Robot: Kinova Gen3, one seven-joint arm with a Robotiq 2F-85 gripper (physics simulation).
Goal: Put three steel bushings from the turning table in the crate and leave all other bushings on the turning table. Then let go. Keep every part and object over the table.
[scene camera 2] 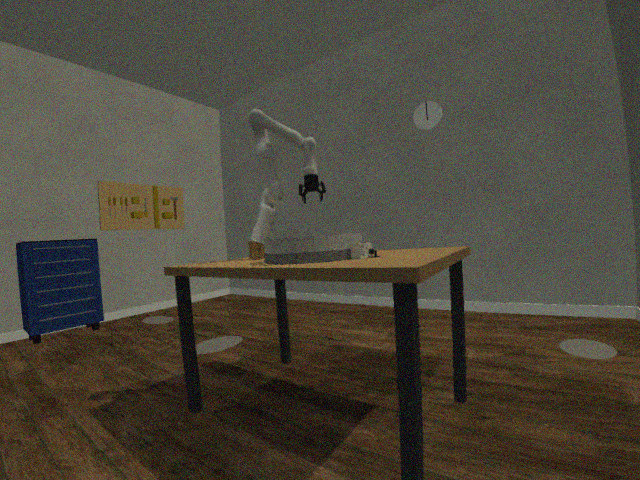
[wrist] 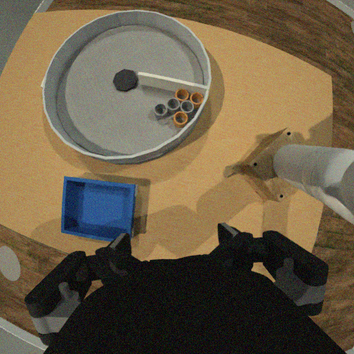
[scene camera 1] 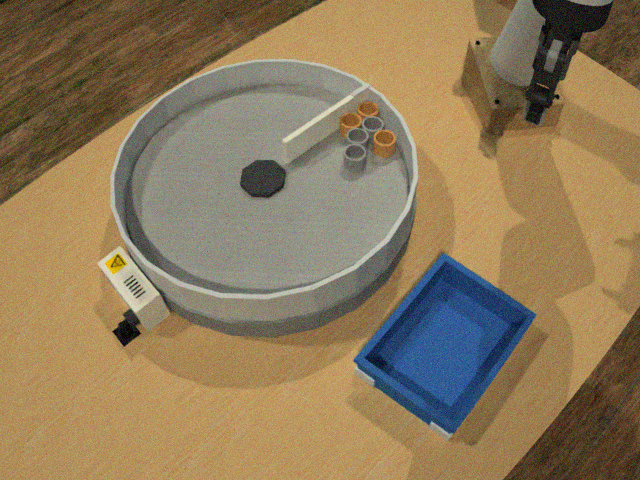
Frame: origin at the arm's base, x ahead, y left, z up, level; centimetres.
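Where they show: gripper, fingertip midpoint: (scene camera 2: 312,202) (scene camera 1: 542,95); arm's base, link origin: (scene camera 2: 259,243) (scene camera 1: 516,62).
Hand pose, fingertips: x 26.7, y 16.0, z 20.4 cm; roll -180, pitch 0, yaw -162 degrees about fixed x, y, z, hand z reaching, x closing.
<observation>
Each offset is from my fingertips to the centre of the thing. "spot": to the spot under its first point.
Three grey steel bushings {dx +1.5, dy -22.7, dz -22.2 cm} (scene camera 1: 372,126) {dx +4.8, dy -22.6, dz -22.2 cm} (scene camera 1: 357,139) (scene camera 1: 355,157) (wrist: 173,104) (wrist: 186,106) (wrist: 160,110) stand on the grey turning table (scene camera 1: 248,248) (wrist: 95,115) (scene camera 2: 305,255), bunched with three orange bushings {dx -0.3, dy -25.4, dz -22.2 cm} (scene camera 1: 368,110) {dx +3.3, dy -25.4, dz -22.2 cm} (scene camera 1: 350,125) {dx +2.3, dy -19.6, dz -22.2 cm} (scene camera 1: 384,144) (wrist: 182,95) (wrist: 197,99) (wrist: 180,119) beside the white bar. One steel bushing is at the cluster's hub-side end. The blue crate {dx +17.9, dy +6.1, dz -26.3 cm} (scene camera 1: 439,351) (wrist: 100,205) is empty. My gripper (wrist: 174,238) (scene camera 2: 312,199) is open and empty, high above the table. It also shows at the top right in scene camera 1.
A white bar {spot: dx +7.8, dy -27.1, dz -19.8 cm} (scene camera 1: 320,124) (wrist: 172,82) runs from near the black hub {dx +18.5, dy -27.5, dz -23.1 cm} (scene camera 1: 262,178) (wrist: 125,80) to the turning table's raised rim. A white drive box {spot: dx +42.1, dy -25.6, dz -22.9 cm} (scene camera 1: 134,289) sits against the outer wall. The arm's base stands on a wooden block (scene camera 1: 480,77) (scene camera 2: 255,250).
</observation>
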